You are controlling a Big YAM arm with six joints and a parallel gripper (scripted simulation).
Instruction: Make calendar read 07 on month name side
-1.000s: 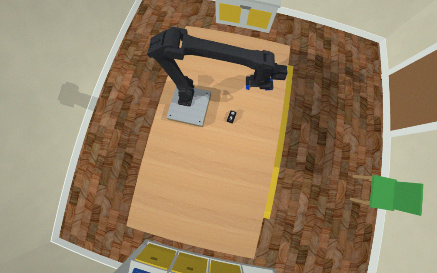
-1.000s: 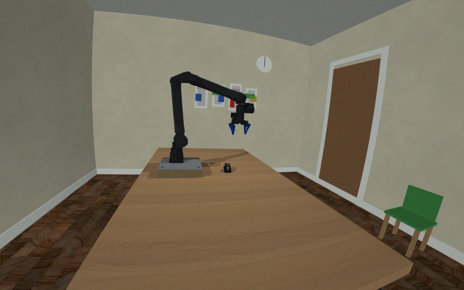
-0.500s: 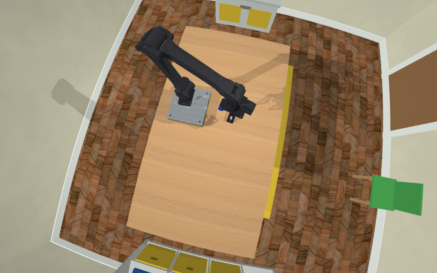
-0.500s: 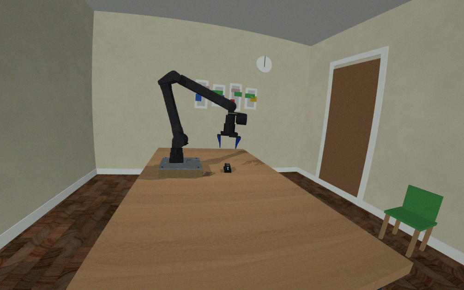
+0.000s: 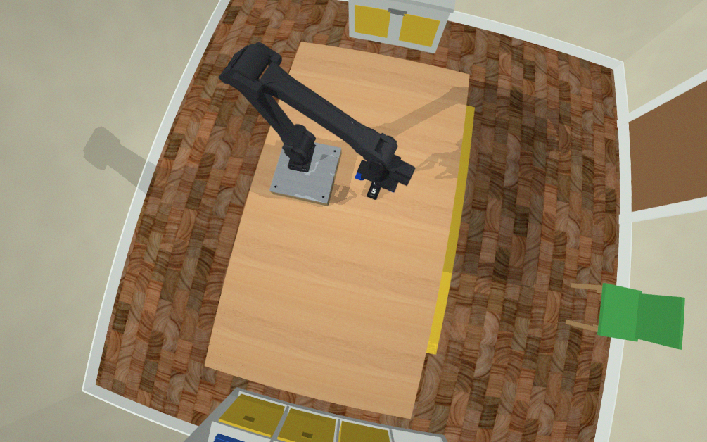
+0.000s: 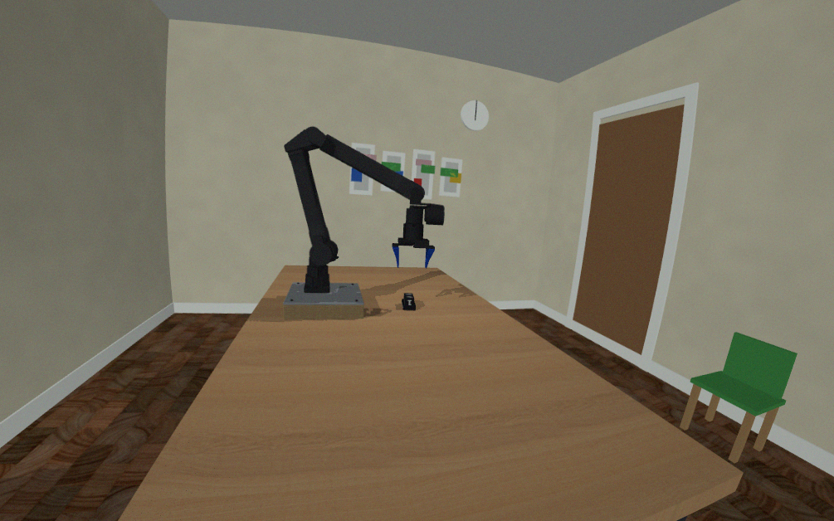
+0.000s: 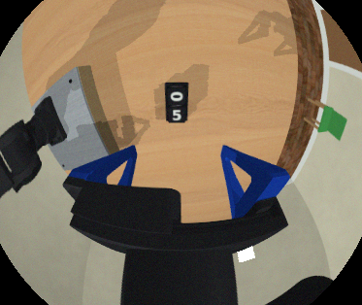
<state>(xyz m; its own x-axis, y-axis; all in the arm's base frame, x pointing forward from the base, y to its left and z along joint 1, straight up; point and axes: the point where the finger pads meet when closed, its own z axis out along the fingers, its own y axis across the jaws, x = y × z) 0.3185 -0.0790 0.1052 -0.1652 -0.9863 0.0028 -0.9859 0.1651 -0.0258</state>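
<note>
My gripper is now 30 mm to the right of the black cube and 130 mm above it. Round my hand: black tray (20 mm to the left, 150 mm below).
</note>
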